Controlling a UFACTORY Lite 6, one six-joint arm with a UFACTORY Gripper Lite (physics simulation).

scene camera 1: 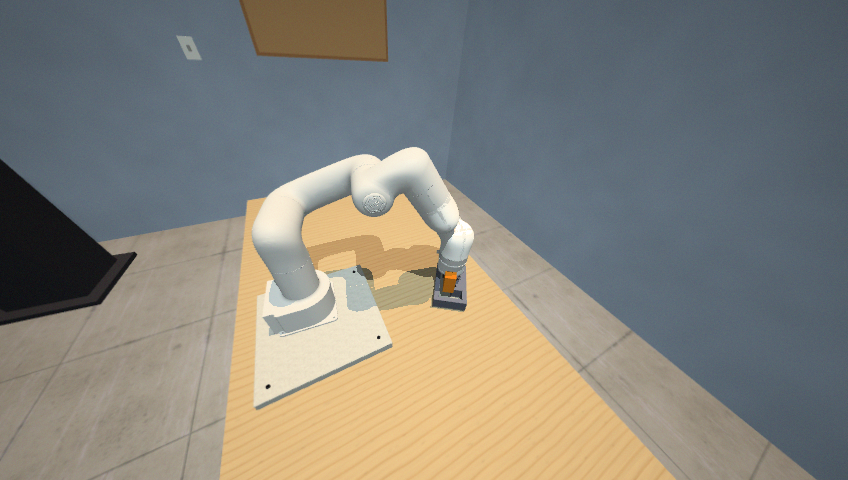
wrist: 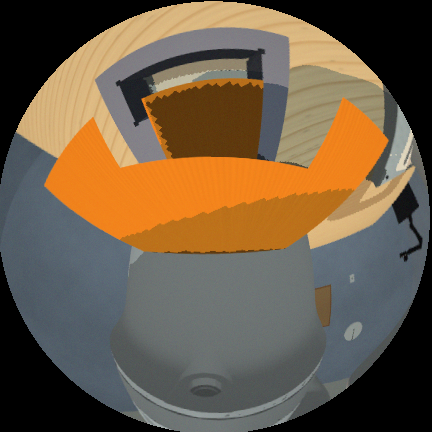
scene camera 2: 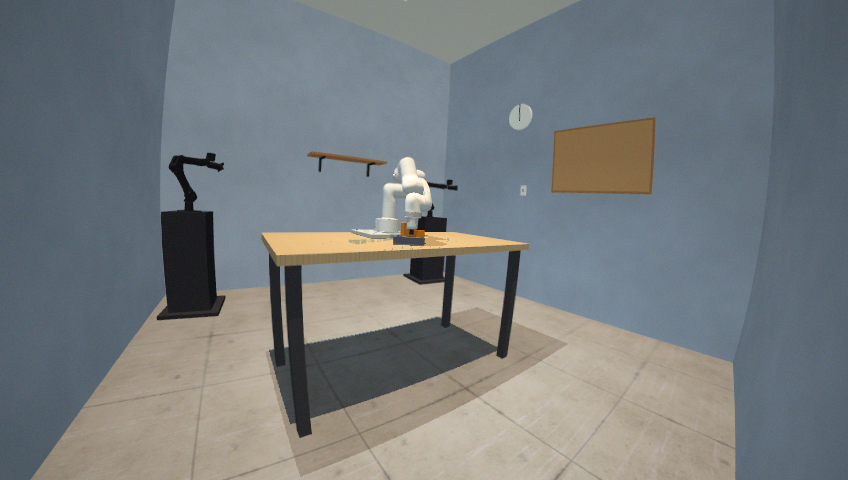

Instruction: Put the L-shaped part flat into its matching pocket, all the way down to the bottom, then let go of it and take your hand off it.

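Seen in the pictures: hand at its tool point: [scene camera 1: 449,274] [wrist: 217,185] [scene camera 2: 411,232]; arm's base at its link origin: [scene camera 1: 310,306] [scene camera 2: 387,231].
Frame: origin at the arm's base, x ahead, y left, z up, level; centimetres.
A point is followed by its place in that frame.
The orange L-shaped part [scene camera 1: 449,282] {z 5.9, x 35.2, y -9.1 cm} [scene camera 2: 420,234] {z 2.8, x 41.1, y -1.9 cm} [wrist: 215,182] is at the gripper, over the dark grey tray [scene camera 1: 449,304] {z 0.3, x 34.6, y -12.1 cm} [scene camera 2: 408,241] {z -0.2, x 41.8, y -8.3 cm} [wrist: 277,60]. In scene camera 2 it stands out above the tray's top, with its left end taller than its right. Its lower edge looks close to or on the tray; contact cannot be told. The pocket [wrist: 200,54] is partly uncovered in the wrist view, beyond the part's shaded face. My gripper [scene camera 2: 411,232] points down and appears shut on the part; its fingers are hidden behind the part in the wrist view.
The tray stands on the wooden table [scene camera 1: 452,392] {z -2.0, x 26.3, y -30.3 cm} [scene camera 2: 333,242] {z -2.0, x 29.7, y -38.8 cm}, near its far long edge in scene camera 1. The arm's pale base plate [scene camera 1: 321,362] {z 0.2, x 1.7, y -15.5 cm} lies to the left of the tray. Two black pedestals [scene camera 2: 187,261] [scene camera 2: 426,261] stand beyond the table.
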